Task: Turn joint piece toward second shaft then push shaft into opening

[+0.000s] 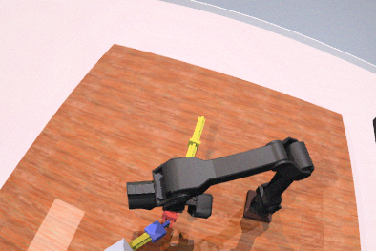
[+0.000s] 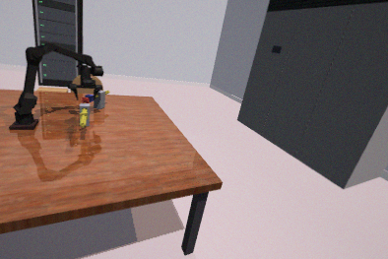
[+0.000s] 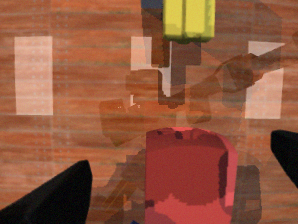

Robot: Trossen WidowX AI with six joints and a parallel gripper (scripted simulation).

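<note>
The red square joint piece lies 1 cm behind my gripper tip, 2 cm to the left of it and 1 cm below it.
</note>
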